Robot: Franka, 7 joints.
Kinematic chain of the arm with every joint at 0, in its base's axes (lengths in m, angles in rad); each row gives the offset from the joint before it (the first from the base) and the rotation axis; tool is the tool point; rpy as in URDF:
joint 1: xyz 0 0 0.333 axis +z
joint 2: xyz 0 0 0 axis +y
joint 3: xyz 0 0 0.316 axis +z
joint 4: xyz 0.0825 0 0 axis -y
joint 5: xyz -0.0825 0 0.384 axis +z
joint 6: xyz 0 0 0 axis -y
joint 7: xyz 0.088 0 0 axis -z
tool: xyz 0 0 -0.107 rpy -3.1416 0 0
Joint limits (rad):
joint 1: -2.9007..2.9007
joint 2: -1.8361..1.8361
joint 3: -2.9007..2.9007
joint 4: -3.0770..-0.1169
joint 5: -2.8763..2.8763
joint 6: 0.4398..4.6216
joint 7: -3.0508..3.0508
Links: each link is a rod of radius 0.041 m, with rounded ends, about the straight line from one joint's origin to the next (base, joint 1, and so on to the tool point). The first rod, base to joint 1, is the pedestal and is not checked.
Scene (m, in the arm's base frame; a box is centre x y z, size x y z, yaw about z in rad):
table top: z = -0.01
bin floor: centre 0.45 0.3 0 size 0.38 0.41 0.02 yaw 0.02
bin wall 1: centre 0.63 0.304 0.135 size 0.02 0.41 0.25 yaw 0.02
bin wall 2: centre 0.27 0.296 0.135 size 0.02 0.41 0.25 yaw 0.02
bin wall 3: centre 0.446 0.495 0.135 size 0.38 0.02 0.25 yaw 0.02
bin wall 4: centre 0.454 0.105 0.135 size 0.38 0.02 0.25 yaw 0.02
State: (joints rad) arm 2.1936 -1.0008 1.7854 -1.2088 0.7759 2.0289 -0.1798
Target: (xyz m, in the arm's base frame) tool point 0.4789 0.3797 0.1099
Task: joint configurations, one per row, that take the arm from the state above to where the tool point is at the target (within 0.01 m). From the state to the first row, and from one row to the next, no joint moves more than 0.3 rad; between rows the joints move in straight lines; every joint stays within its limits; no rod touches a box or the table.
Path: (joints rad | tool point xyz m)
1: 1.9214 -0.8052 1.4998 -1.3267 0.7633 2.0519 -0.1798 | -0.4164 -0.5199 0.6690
2: 1.6491 -0.6096 1.2142 -1.4445 0.7506 2.0749 -0.1798 | -0.5511 -0.1463 0.7800
3: 1.3769 -0.4139 0.9285 -1.5624 0.7380 2.0979 -0.1798 | -0.4574 0.2482 0.8023
4: 1.1047 -0.2183 0.6429 -1.6803 0.7253 2.1209 -0.1798 | -0.1699 0.5157 0.7338
5: 0.8325 -0.0227 0.3573 -1.7982 0.7127 2.1439 -0.1798 | 0.1923 0.5598 0.5944
6: 0.5602 0.1729 0.0717 -1.9160 0.7001 2.1669 -0.1798 | 0.4789 0.3797 0.4203
7: 0.5664 0.4570 0.0722 -1.8715 0.7061 2.2213 -0.1798 | 0.4955 0.3904 0.2673
8: 0.5726 0.7411 0.0727 -1.8270 0.7122 2.2757 -0.1798 | 0.4789 0.3797 0.1099

